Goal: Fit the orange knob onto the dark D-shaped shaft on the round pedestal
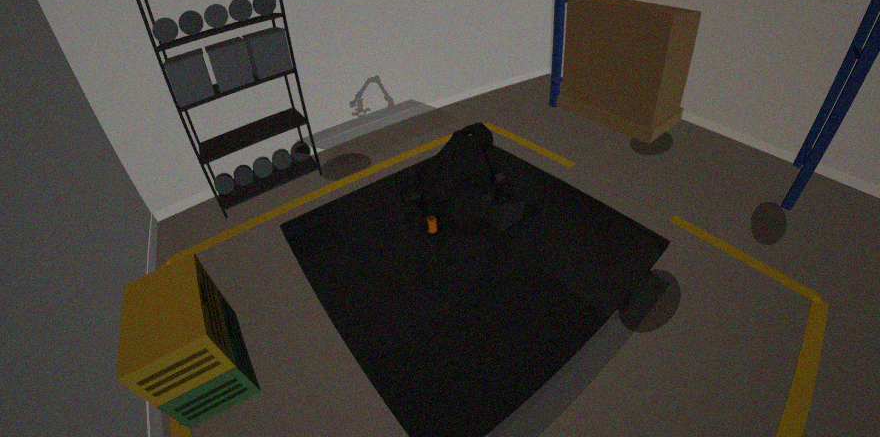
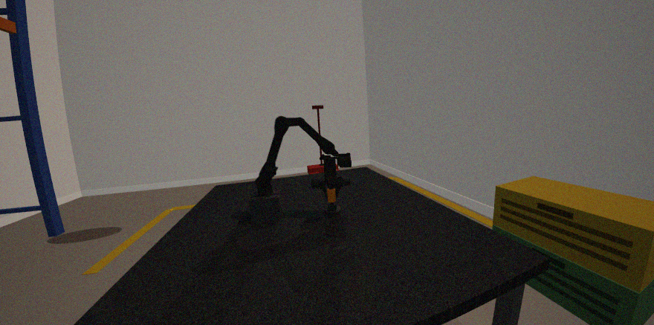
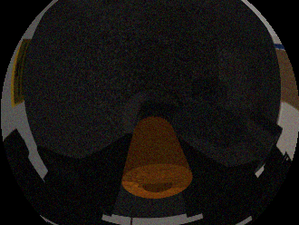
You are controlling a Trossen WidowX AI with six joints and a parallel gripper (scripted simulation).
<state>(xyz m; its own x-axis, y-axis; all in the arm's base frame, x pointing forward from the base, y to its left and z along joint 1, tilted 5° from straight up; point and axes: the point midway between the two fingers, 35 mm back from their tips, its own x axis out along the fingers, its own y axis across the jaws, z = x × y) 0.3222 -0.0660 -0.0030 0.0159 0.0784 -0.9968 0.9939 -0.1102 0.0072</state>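
The orange knob lies 20 mm above my gripper tip. Round my gripper tip: round pedestal 40 mm below.
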